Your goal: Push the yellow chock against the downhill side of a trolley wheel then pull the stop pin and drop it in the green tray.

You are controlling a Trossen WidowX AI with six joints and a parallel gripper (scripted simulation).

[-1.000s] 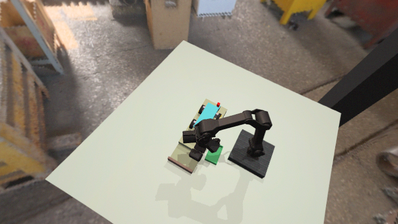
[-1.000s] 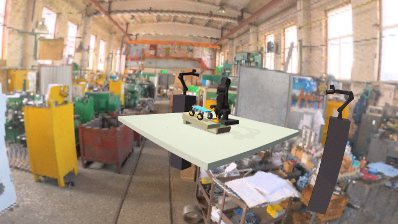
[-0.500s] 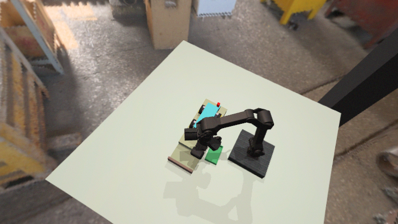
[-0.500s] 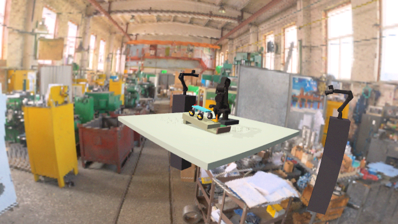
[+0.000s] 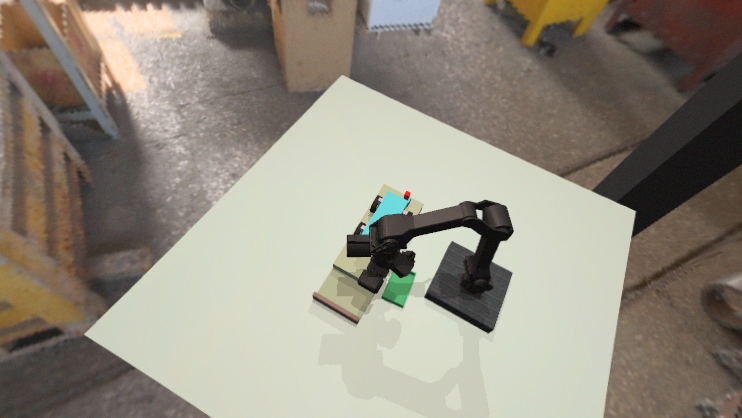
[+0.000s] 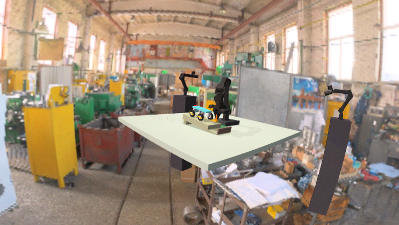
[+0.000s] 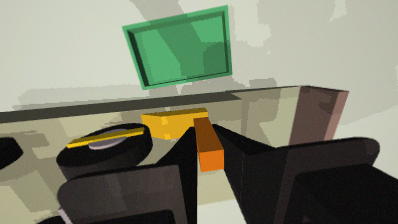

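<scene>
The stop pin is 10 mm behind my gripper tip, 250 mm to the right of it and 50 mm above it. Also, from my gripper tip: ramp: 30 mm ahead, 130 mm to the right, 40 mm below; yellow chock: 20 mm to the right; green tray: 70 mm behind, 10 mm to the right, 100 mm below.
</scene>
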